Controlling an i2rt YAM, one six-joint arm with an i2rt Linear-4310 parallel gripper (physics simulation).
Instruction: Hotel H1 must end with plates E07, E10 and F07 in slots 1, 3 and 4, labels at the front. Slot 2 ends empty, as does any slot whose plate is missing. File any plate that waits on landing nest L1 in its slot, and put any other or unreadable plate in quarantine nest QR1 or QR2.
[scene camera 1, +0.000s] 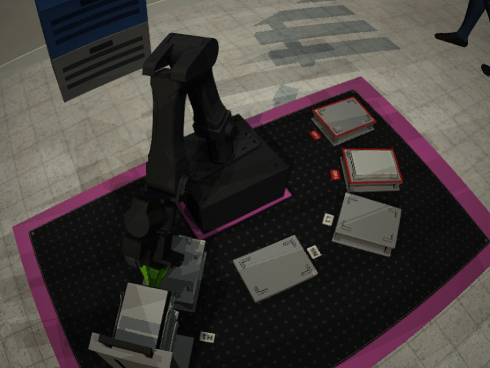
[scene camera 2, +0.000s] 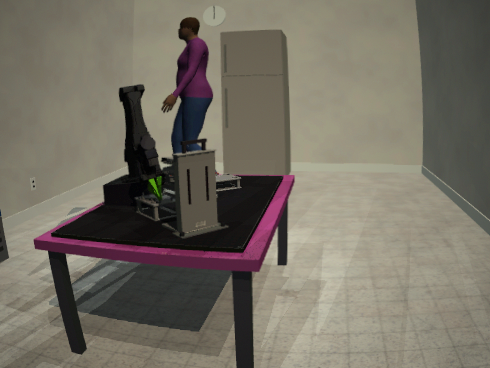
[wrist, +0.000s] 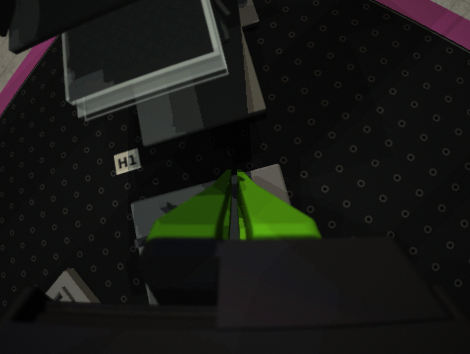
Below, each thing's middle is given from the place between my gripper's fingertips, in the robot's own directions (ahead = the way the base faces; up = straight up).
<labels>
I see my gripper 100 mm short of the pale plate (wrist: 114, 62), 60 mm to the left of it and 40 mm below it. Also, from my hand: upright panel (scene camera 2: 200, 209): 150 mm ahead, 120 mm to the right, 50 mm above; then nest N6 (scene camera 1: 268, 271): 90 mm ahead, 290 mm to the left, 60 mm below.
</labels>
